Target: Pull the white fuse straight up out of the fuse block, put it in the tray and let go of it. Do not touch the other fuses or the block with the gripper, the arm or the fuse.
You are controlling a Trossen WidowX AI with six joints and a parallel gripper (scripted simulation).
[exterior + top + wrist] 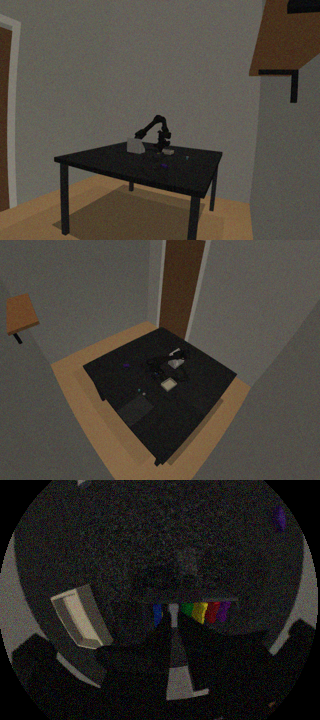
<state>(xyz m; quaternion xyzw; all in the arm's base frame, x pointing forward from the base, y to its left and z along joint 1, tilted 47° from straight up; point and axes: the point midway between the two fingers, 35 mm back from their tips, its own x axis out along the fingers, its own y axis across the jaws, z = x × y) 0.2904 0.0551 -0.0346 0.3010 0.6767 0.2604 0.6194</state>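
Now: gripper tip 10 mm past the beige tray, 180 mm to the right of it and 30 mm above it. Also, from my gripper tip: teal piece: 260 mm ahead, 50 mm to the left, 20 mm below; then purple piece: 180 mm ahead, 300 mm to the right, 30 mm below.
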